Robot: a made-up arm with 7 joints. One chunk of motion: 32 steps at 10 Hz.
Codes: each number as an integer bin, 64 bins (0 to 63) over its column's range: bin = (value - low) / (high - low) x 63, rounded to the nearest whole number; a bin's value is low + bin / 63 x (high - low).
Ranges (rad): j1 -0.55..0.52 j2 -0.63..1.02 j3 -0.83..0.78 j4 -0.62..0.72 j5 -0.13..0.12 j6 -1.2..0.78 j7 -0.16..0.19
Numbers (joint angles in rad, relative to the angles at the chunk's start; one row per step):
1: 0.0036 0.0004 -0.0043 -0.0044 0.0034 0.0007 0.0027
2: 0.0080 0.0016 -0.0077 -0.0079 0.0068 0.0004 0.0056
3: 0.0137 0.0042 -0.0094 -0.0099 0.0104 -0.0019 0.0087
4: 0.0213 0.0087 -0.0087 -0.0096 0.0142 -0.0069 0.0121
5: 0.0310 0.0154 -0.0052 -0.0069 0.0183 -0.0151 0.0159
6: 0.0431 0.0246 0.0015 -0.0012 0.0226 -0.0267 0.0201
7: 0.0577 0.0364 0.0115 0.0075 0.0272 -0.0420 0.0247
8: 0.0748 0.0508 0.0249 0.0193 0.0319 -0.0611 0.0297
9: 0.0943 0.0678 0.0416 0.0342 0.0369 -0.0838 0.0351
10: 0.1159 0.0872 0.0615 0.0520 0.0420 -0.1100 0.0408
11: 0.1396 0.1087 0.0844 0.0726 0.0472 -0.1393 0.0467
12: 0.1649 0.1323 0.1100 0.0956 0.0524 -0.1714 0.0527
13: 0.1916 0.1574 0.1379 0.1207 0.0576 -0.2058 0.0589
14: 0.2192 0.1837 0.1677 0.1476 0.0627 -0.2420 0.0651
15: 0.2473 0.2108 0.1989 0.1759 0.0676 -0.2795 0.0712
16: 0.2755 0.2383 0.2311 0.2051 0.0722 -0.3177 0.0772
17: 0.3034 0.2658 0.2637 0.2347 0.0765 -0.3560 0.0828
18: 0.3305 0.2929 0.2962 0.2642 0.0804 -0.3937 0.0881
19: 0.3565 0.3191 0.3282 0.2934 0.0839 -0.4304 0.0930
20: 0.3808 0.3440 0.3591 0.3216 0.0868 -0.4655 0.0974
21: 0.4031 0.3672 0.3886 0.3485 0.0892 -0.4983 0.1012
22: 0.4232 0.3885 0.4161 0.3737 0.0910 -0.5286 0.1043
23: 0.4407 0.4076 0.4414 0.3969 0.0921 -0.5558 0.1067
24: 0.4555 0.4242 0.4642 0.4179 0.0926 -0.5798 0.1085
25: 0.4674 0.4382 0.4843 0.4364 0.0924 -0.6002 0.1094
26: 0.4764 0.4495 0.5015 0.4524 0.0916 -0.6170 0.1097
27: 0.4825 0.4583 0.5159 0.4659 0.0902 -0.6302 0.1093
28: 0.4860 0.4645 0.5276 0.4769 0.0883 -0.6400 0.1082
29: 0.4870 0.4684 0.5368 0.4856 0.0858 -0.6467 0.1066
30: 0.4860 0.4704 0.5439 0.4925 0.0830 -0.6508 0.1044
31: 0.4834 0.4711 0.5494 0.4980 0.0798 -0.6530 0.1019
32: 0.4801 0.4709 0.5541 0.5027 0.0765 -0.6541 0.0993
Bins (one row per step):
1: 33 24 32 29 34 38 29
2: 33 24 32 29 34 38 30
3: 33 24 32 29 35 38 30
4: 34 24 32 29 36 38 31
5: 34 25 32 29 37 38 32
6: 35 25 33 29 38 37 32
7: 36 25 33 30 40 37 33
8: 37 26 33 30 41 36 34
9: 38 27 34 31 42 36 35
10: 39 27 35 32 43 35 36
11: 41 28 36 33 45 34 37
12: 42 29 37 34 46 33 38
13: 44 30 38 35 47 32 39
14: 45 31 39 36 49 30 41
15: 47 32 40 37 50 29 42
16: 49 33 42 39 51 28 43
17: 50 34 43 40 52 27 44
18: 52 35 44 42 53 26 45
19: 53 36 45 43 54 24 46
20: 55 37 47 44 55 23 46
21: 56 38 48 46 55 22 47
22: 57 39 49 47 56 21 48
23: 58 40 50 48 56 20 48
24: 59 40 51 49 56 20 48
25: 60 41 51 50 56 19 48
26: 60 41 52 50 56 19 49
27: 61 42 53 51 55 18 48
28: 61 42 53 52 55 18 48
29: 61 42 53 52 54 18 48
30: 61 42 54 52 54 17 48
31: 61 42 54 53 53 17 47
32: 61 42 54 53 52 17 47

